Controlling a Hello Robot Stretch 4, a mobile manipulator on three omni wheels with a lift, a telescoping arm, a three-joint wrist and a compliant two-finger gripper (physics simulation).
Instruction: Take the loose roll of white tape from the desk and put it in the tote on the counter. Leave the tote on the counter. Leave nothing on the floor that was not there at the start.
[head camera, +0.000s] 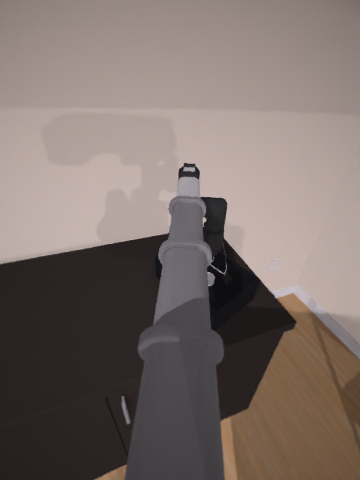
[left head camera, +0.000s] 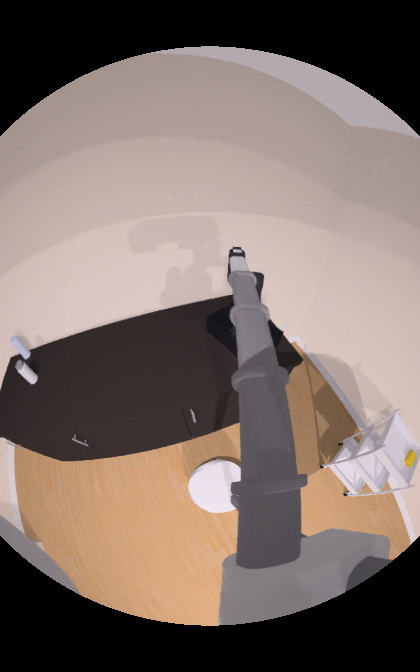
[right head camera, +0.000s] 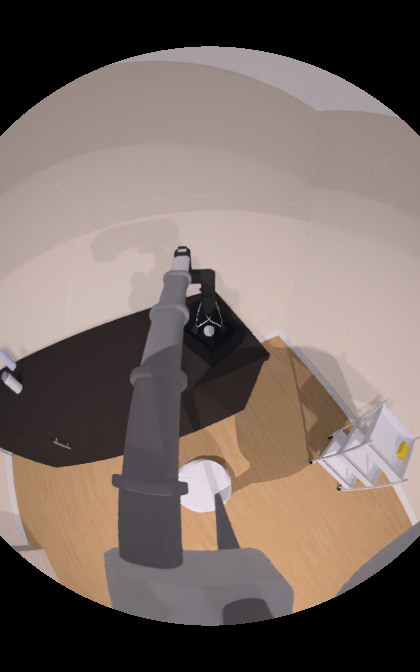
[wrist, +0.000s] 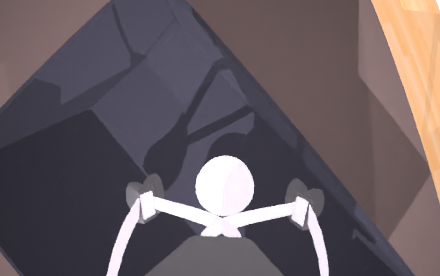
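Observation:
The black tote stands on the right end of the dark counter. My gripper points down over the tote's inside, with its fingers spread. The white roll of tape shows as a round white shape between the open fingertips, with a gap on each side in the wrist view. It is within the tote's outline; whether it rests on the tote's bottom I cannot tell. The arm hides part of the tote in the head view. The desk does not show.
A white cylinder and a pale blue one are at the counter's left end. A white round object is on the floor before the counter. A white cart holds a yellow object at right.

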